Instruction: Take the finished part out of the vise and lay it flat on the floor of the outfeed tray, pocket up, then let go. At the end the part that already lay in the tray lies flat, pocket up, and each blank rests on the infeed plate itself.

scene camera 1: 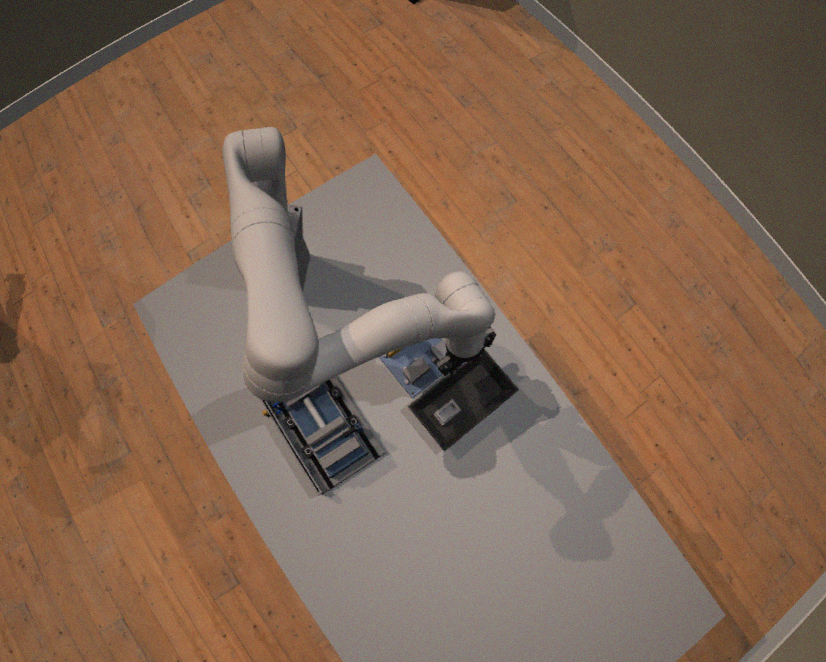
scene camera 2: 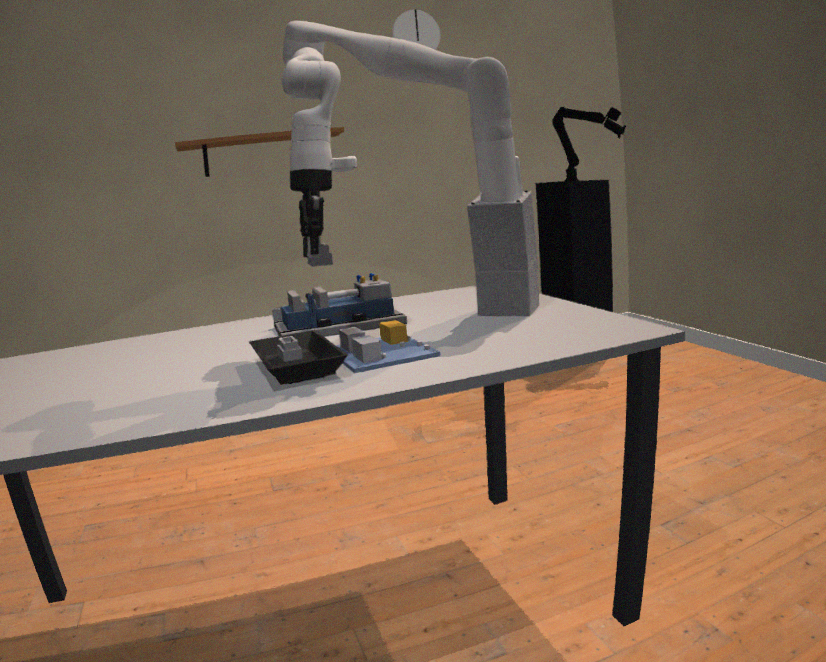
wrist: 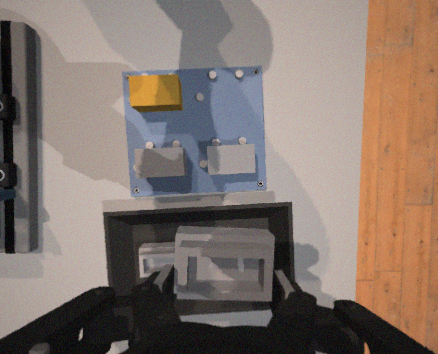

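Seen in the pictures: gripper, fingertip midpoint: point(scene camera 1: 465, 362) point(scene camera 2: 311, 257) point(wrist: 222, 282); arm's base, link origin: point(scene camera 2: 500, 198).
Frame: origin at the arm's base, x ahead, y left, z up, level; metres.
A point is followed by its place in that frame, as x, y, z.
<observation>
My gripper point(scene camera 2: 311, 253) {0.506, 0.148, -0.074} point(wrist: 222, 282) {0.506, 0.148, -0.074} is shut on the finished part point(scene camera 2: 322, 256) {0.494, 0.180, -0.071} point(wrist: 225, 235) {0.474, 0.152, -0.067}, a grey block with its pocket facing up. It holds the part high above the dark outfeed tray point(scene camera 1: 430, 427) {0.555, 0.016, -0.248} point(scene camera 2: 310, 373) {0.553, 0.229, -0.262} point(wrist: 115, 250) {0.533, 0.015, -0.244}. Another grey part point(scene camera 1: 446, 412) {0.552, 0.070, -0.247} point(scene camera 2: 288, 350) {0.561, 0.102, -0.247} point(wrist: 156, 247) {0.535, 0.066, -0.247} lies flat, pocket up, in the tray's left half in the wrist view, partly hidden by the held part. The vise point(scene camera 2: 344, 313) {0.372, -0.124, -0.240} has a bare gap between its jaws. Two grey blanks point(wrist: 160, 162) {0.424, 0.084, -0.236} point(wrist: 231, 159) {0.427, 0.172, -0.236} sit on the blue infeed plate point(scene camera 1: 397, 370) {0.390, 0.048, -0.271} point(scene camera 2: 406, 355) {0.362, 0.206, -0.272} point(wrist: 165, 121) {0.368, 0.088, -0.272}, close to its pins.
A yellow block point(scene camera 2: 393, 331) {0.347, 0.114, -0.245} point(wrist: 154, 92) {0.338, 0.084, -0.236} sits on the infeed plate near a corner. The plate lies close beside the tray. The vise's base point(wrist: 22, 200) {0.460, -0.106, -0.260} shows at the left edge of the wrist view. The tray's walls slope outward.
</observation>
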